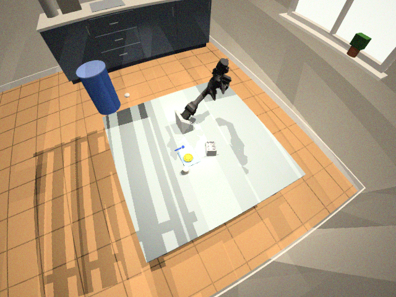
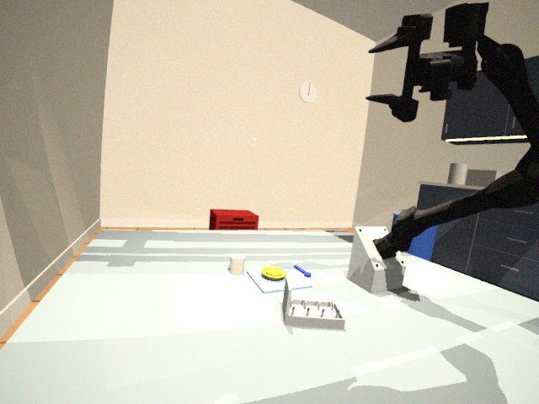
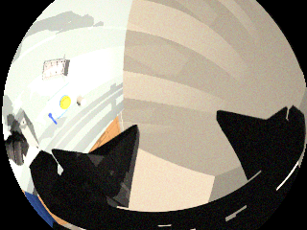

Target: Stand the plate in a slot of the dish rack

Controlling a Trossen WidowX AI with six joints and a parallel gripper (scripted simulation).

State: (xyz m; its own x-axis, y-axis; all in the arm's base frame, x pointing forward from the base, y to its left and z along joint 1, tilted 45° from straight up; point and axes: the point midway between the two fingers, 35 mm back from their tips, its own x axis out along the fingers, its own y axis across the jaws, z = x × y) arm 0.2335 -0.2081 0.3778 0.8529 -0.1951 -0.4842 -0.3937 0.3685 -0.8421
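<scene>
My gripper tip is 490 mm above the yellow plate, 230 mm to the left of it and 20 mm short of it. Also, from my gripper tip: blue spoon 500 mm below, 240 mm to the right, 100 mm behind; light blue mat 500 mm below, 220 mm to the right, 10 mm ahead; dish rack 480 mm below, 30 mm to the right, 30 mm ahead.
</scene>
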